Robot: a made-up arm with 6 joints. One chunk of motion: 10 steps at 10 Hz.
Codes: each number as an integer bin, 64 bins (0 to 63) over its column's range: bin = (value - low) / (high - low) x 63, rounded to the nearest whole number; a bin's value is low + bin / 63 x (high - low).
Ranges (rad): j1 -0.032..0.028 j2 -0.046..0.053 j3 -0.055..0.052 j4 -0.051..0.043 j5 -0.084..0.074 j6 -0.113..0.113
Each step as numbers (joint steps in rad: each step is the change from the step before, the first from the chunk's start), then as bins.
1 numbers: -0.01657 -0.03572 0.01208 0.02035 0.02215 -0.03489
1 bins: 16 7 39 48 42 22
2 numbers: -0.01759 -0.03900 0.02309 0.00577 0.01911 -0.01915
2 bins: 15 4 46 38 41 26
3 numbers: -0.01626 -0.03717 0.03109 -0.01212 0.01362 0.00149
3 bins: 17 6 51 26 39 32
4 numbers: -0.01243 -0.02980 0.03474 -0.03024 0.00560 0.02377
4 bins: 21 10 53 14 36 38
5 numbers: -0.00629 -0.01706 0.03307 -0.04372 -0.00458 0.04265
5 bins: 27 18 52 5 32 43
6 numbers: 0.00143 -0.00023 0.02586 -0.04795 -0.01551 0.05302
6 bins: 35 29 48 2 27 46
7 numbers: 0.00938 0.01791 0.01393 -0.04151 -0.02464 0.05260
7 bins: 43 41 41 6 24 46
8 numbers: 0.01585 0.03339 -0.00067 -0.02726 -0.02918 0.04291
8 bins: 50 51 32 16 22 43
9 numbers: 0.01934 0.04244 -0.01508 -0.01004 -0.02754 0.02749
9 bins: 54 56 24 27 23 39
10 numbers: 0.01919 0.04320 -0.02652 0.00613 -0.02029 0.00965
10 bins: 54 57 17 38 25 34
